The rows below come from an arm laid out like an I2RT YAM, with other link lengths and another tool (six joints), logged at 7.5 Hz.
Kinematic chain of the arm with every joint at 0, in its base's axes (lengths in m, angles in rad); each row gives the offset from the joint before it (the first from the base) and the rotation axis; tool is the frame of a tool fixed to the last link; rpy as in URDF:
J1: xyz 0 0 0.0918 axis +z
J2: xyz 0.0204 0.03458 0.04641 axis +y
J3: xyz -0.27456 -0.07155 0 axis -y
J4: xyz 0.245 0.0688 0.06 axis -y
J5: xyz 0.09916 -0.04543 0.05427 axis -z
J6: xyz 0.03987 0 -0.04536 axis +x
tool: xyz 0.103 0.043 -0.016 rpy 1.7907 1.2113 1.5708
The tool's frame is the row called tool.
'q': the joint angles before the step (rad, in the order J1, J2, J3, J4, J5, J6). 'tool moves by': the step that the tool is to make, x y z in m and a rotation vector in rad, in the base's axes. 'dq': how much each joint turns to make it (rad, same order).
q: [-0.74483 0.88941 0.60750 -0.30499 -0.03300 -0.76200]
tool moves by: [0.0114 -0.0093 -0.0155 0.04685 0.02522 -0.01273]
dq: [0.00035 0.11196 0.01248 0.04989 0.00074 0.02173]
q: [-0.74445 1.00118 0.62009 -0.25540 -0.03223 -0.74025]
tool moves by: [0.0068 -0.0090 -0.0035 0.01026 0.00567 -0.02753]
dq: [0.00010 0.05912 0.01882 0.02961 0.01992 0.01951]
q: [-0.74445 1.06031 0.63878 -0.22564 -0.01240 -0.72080]
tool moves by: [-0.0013 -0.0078 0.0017 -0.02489 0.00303 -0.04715]
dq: [0.00027 0.00455 0.00030 0.01874 0.05020 0.01198]
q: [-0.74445 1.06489 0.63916 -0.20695 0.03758 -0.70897]
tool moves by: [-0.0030 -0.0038 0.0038 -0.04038 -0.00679 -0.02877]
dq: [0.00366 -0.02411 -0.01769 0.02599 0.04100 -0.00178]
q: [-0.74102 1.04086 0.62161 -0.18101 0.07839 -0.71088]
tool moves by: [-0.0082 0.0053 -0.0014 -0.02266 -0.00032 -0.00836]
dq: [0.00520 -0.05581 -0.03988 0.00011 0.02049 -0.00618]
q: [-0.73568 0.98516 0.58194 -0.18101 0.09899 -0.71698]
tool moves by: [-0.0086 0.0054 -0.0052 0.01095 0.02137 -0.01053]
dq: [-0.00018 -0.03044 -0.01504 -0.03867 0.01206 0.00066]
